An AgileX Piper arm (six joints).
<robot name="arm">
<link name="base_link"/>
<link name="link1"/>
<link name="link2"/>
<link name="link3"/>
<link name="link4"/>
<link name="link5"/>
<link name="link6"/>
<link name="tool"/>
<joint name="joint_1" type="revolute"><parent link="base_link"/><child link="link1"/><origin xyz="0.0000 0.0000 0.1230" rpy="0.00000 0.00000 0.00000"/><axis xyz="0 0 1"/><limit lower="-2.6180" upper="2.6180"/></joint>
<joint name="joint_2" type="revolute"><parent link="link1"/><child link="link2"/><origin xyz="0.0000 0.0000 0.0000" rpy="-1.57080 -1.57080 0.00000"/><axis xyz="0 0 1"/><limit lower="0.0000" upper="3.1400"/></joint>
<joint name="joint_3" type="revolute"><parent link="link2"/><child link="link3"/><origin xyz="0.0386 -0.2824 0.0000" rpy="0.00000 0.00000 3.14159"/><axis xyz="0 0 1"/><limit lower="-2.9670" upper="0.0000"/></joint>
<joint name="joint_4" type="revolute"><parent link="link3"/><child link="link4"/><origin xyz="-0.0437 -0.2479 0.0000" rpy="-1.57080 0.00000 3.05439"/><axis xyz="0 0 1"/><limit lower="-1.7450" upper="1.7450"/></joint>
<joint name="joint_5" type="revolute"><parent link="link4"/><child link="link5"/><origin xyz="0.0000 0.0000 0.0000" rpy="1.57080 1.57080 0.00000"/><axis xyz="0 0 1"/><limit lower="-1.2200" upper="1.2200"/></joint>
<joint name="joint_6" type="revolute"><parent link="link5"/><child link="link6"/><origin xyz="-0.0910 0.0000 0.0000" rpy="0.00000 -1.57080 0.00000"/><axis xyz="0 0 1"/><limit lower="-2.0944" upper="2.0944"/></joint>
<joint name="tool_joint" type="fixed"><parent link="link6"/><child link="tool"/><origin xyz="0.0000 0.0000 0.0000" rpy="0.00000 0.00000 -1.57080"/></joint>
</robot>
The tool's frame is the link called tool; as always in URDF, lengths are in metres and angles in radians.
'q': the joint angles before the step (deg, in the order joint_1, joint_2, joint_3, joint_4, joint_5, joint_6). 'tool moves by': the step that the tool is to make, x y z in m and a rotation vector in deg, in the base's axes. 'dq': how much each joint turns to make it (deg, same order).
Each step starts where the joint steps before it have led.
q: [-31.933 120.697 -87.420 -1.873 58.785 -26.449]
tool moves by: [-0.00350 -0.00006 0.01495 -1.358 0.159 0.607]
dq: [0.000 -1.919 -0.295 -1.349 1.630 -0.055]
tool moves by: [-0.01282 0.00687 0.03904 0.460 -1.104 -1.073]
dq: [-0.350 -5.630 0.000 1.158 4.946 0.057]
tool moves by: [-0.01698 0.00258 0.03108 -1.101 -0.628 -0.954]
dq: [-0.897 -5.001 0.545 -0.582 3.340 0.109]
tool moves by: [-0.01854 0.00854 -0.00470 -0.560 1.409 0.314]
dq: [-0.176 -3.572 6.359 -1.337 -1.917 0.015]
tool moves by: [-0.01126 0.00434 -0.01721 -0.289 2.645 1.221]
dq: [-0.001 -0.734 5.135 -1.871 -2.388 -0.363]
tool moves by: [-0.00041 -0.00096 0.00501 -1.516 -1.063 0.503]
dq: [0.000 -0.792 -0.001 -0.775 -0.945 -0.109]
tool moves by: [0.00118 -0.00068 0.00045 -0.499 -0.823 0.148]
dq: [0.001 -0.054 -0.001 0.000 -0.918 -0.049]
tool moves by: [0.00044 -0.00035 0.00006 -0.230 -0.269 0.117]
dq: [0.000 -0.002 0.003 -0.059 -0.360 -0.056]
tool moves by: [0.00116 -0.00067 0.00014 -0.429 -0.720 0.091]
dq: [0.001 0.001 -0.003 0.000 -0.841 0.000]
